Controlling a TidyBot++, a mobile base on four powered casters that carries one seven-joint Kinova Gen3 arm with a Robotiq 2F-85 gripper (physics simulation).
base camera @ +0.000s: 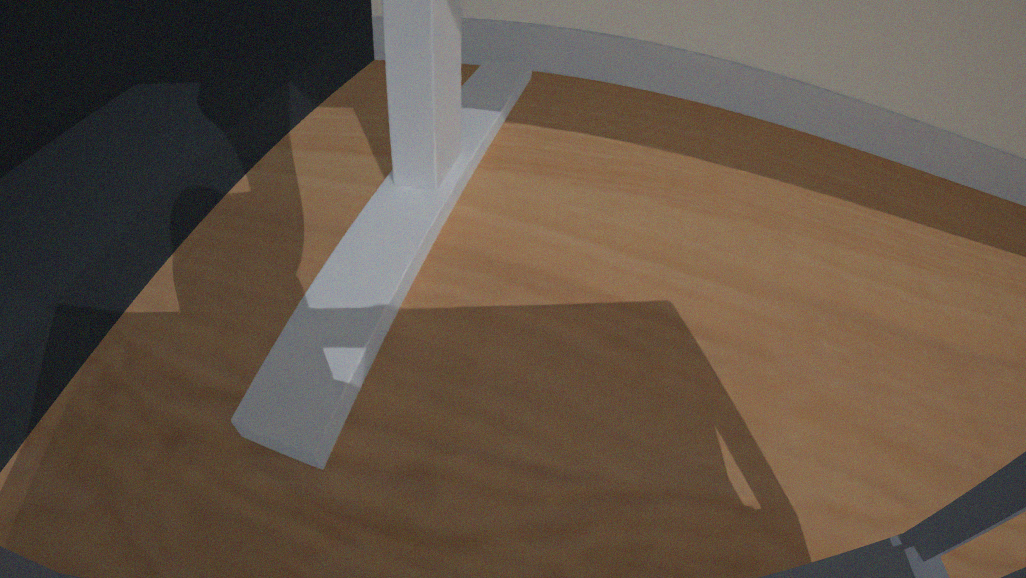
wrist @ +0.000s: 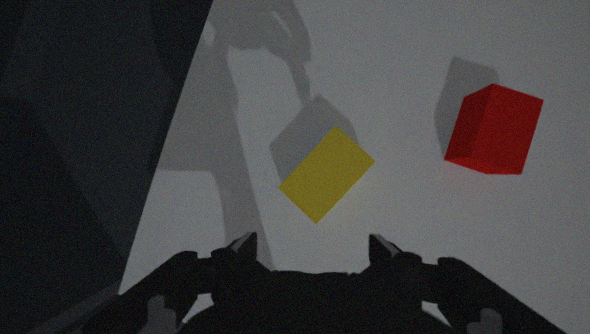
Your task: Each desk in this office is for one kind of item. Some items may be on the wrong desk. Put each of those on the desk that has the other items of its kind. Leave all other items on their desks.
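Places are measured from the arm's base along level axes (x ahead, y left, z up), in metres.
Where they show: gripper, fingertip midpoint: [wrist: 311, 246].
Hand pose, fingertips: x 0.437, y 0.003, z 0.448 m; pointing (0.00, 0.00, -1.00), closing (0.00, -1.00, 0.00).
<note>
Things, the pixels of their centre, and the offset from my fingertips. "spot": a spot on its surface instead. Level surfaces: height alone.
- yellow block at the middle of its body: [wrist: 324, 174] dz -0.102, dx +0.054, dy -0.018 m
- red block at the middle of its body: [wrist: 489, 132] dz -0.102, dx +0.106, dy -0.224 m
- white desk leg at a spot on its surface: [base camera: 423, 93] spot: dz -0.706, dx +0.145, dy +0.041 m
- wooden floor at its surface level: dz -0.844 m
A yellow block [wrist: 326, 175] lies on a white desk top [wrist: 400, 260] in the wrist view, turned at an angle, just beyond and between the fingertips. A red block [wrist: 507, 130] is on the same desk top, to the right of the yellow one. My gripper [wrist: 311, 246] is open and empty, above the desk top. How high it is above the desk is hard to tell. In the base camera view, a white desk leg [base camera: 423, 93] stands on its long foot [base camera: 358, 251] on the floor.
A dark panel [wrist: 75, 125] [base camera: 143, 43] runs along the left of the desk. A wall [base camera: 825, 43] with a grey baseboard [base camera: 646, 64] stands behind the wooden floor [base camera: 646, 215]. Shadows of the robot fall on the floor and desk top.
</note>
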